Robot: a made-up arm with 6 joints. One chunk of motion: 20 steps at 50 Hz.
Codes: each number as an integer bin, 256 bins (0 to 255) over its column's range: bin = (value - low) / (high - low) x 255, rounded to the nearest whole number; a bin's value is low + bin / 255 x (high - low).
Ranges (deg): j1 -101.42..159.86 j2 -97.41..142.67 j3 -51..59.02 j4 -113.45..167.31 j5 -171.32..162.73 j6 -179.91..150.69
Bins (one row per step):
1: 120 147 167 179 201 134
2: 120 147 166 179 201 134
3: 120 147 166 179 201 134
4: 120 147 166 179 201 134
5: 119 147 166 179 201 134
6: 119 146 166 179 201 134
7: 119 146 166 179 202 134
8: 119 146 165 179 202 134
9: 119 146 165 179 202 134
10: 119 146 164 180 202 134
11: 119 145 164 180 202 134
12: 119 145 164 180 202 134
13: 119 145 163 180 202 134
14: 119 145 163 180 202 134
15: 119 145 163 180 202 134
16: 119 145 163 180 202 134
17: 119 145 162 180 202 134
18: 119 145 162 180 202 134
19: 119 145 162 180 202 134
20: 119 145 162 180 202 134
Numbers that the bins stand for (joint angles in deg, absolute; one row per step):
1: 21.54 40.99 21.05 83.63 91.99 -6.18
2: 21.54 40.99 20.62 83.63 91.99 -6.18
3: 21.54 40.99 20.62 83.63 91.99 -6.18
4: 21.54 40.99 20.62 83.63 91.99 -6.18
5: 20.51 40.99 20.62 83.63 91.99 -6.18
6: 20.51 40.05 20.62 83.63 91.99 -6.18
7: 20.51 40.05 20.62 83.63 93.30 -6.18
8: 20.51 40.05 20.19 83.63 93.30 -6.18
9: 20.51 40.05 20.19 83.63 93.30 -6.18
10: 20.51 40.05 19.76 84.73 93.30 -6.18
11: 20.51 39.11 19.76 84.73 93.30 -6.18
12: 20.51 39.11 19.76 84.73 93.30 -6.18
13: 20.51 39.11 19.33 84.73 93.30 -6.18
14: 20.51 39.11 19.33 84.73 93.30 -6.18
15: 20.51 39.11 19.33 84.73 93.30 -6.18
16: 20.51 39.11 19.33 84.73 93.30 -6.18
17: 20.51 39.11 18.90 84.73 93.30 -6.18
18: 20.51 39.11 18.90 84.73 93.30 -6.18
19: 20.51 39.11 18.90 84.73 93.30 -6.18
20: 20.51 39.11 18.90 84.73 93.30 -6.18

